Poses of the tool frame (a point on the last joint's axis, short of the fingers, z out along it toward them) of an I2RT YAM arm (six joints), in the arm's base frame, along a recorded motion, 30 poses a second.
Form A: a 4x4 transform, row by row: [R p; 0 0 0 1], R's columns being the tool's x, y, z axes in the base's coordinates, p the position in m. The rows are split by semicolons.
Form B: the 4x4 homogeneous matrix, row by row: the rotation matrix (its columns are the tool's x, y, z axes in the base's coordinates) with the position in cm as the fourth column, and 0 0 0 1 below. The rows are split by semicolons. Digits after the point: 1 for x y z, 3 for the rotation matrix.
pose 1, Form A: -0.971 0.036 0.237 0.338; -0.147 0.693 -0.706 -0.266; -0.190 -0.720 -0.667 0.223; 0 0 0 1
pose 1, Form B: -0.971 0.036 0.237 33.8; -0.147 0.693 -0.706 -26.6; -0.190 -0.720 -0.667 22.3; 0 0 0 1
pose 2, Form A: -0.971 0.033 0.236 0.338; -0.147 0.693 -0.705 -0.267; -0.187 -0.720 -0.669 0.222; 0 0 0 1
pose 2, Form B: -0.971 0.033 0.236 33.8; -0.147 0.693 -0.705 -26.7; -0.187 -0.720 -0.669 22.2; 0 0 0 1
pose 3, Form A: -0.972 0.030 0.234 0.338; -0.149 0.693 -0.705 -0.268; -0.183 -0.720 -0.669 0.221; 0 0 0 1
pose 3, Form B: -0.972 0.030 0.234 33.8; -0.149 0.693 -0.705 -26.8; -0.183 -0.720 -0.669 22.1; 0 0 0 1
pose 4, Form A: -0.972 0.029 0.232 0.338; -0.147 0.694 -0.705 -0.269; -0.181 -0.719 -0.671 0.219; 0 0 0 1
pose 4, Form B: -0.972 0.029 0.232 33.8; -0.147 0.694 -0.705 -26.9; -0.181 -0.719 -0.671 21.9; 0 0 0 1
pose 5, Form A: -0.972 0.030 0.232 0.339; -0.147 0.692 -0.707 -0.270; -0.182 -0.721 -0.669 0.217; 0 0 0 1
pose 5, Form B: -0.972 0.030 0.232 33.9; -0.147 0.692 -0.707 -27.0; -0.182 -0.721 -0.669 21.7; 0 0 0 1
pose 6, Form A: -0.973 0.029 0.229 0.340; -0.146 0.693 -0.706 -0.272; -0.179 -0.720 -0.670 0.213; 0 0 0 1
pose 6, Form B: -0.973 0.029 0.229 34.0; -0.146 0.693 -0.706 -27.2; -0.179 -0.720 -0.670 21.3; 0 0 0 1
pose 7, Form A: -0.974 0.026 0.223 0.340; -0.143 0.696 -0.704 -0.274; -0.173 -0.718 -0.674 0.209; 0 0 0 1
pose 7, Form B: -0.974 0.026 0.223 34.0; -0.143 0.696 -0.704 -27.4; -0.173 -0.718 -0.674 20.9; 0 0 0 1
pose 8, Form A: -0.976 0.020 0.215 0.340; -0.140 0.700 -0.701 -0.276; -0.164 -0.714 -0.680 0.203; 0 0 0 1
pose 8, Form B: -0.976 0.020 0.215 34.0; -0.140 0.700 -0.701 -27.6; -0.164 -0.714 -0.680 20.3; 0 0 0 1
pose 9, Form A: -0.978 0.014 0.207 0.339; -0.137 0.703 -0.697 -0.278; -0.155 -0.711 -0.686 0.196; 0 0 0 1
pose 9, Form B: -0.978 0.014 0.207 33.9; -0.137 0.703 -0.697 -27.8; -0.155 -0.711 -0.686 19.6; 0 0 0 1
